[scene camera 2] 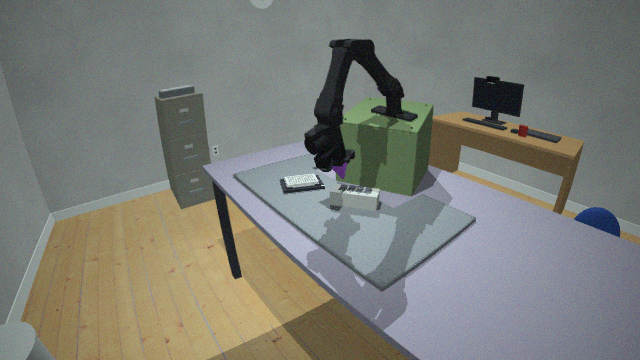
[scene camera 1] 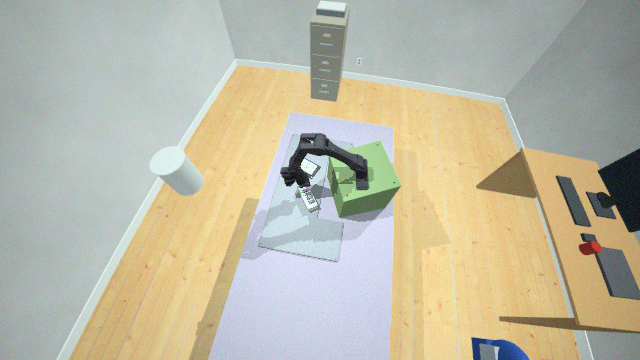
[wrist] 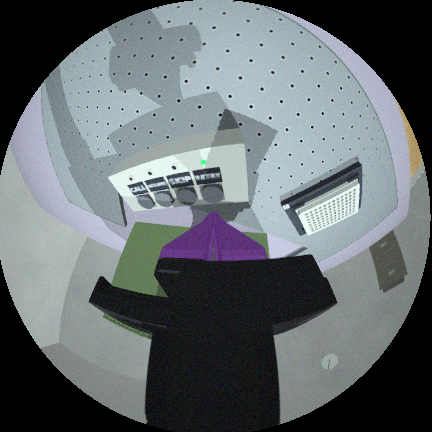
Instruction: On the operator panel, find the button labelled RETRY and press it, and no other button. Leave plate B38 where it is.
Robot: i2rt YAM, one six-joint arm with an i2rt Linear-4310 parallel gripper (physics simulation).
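Places are measured from the arm's base along level axes (x ahead, y left, z up), in centimetres.
Pixels of known places: gripper, fingertip midpoint: point(scene camera 2: 343, 178) point(scene camera 1: 307, 187) point(wrist: 212, 217); arm's base at its link origin: point(scene camera 2: 393, 114) point(scene camera 1: 361, 174).
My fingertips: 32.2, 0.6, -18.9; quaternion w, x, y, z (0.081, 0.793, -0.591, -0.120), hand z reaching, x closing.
Note:
Ahead of a thing's pixels: the offset from my fingertips to its top centre, as dx, dy, dz. Level surfaces: height alone.
The white operator panel @(-0.5, +5.3, -2.9) point(scene camera 1: 310, 201) point(scene camera 2: 361, 199) point(wrist: 232, 175) lies on the perforated board. In the wrist view its round grey buttons sit under the labels CALL, RESUME, SKIP and RETRY. The RETRY button @(+0.0, +0.4, -2.9) point(wrist: 212, 193) is at the right end of the row, and a green lamp @(+3.5, +2.3, -3.1) point(wrist: 203, 162) glows above its label. The lamps above the other labels are dark. My gripper point(wrist: 212, 217) point(scene camera 2: 342, 176) is shut and empty, its purple tips above the panel's RETRY end and apart from it. A white well plate @(+2.2, -20.6, -5.9) point(scene camera 1: 309, 167) point(scene camera 2: 301, 180) point(wrist: 331, 207) sits on a black holder beside the panel; its name is unreadable.
The green block point(scene camera 1: 372, 200) point(scene camera 2: 417, 160) point(wrist: 131, 255) carries the arm's base behind the panel. The grey perforated board @(dz -8.5) point(scene camera 1: 300, 235) point(scene camera 2: 425, 245) point(wrist: 300, 65) lies on the lilac table @(dz -9.8) point(scene camera 1: 300, 310) point(scene camera 2: 525, 280). A filing cabinet point(scene camera 1: 326, 62) point(scene camera 2: 185, 150) stands beyond the table.

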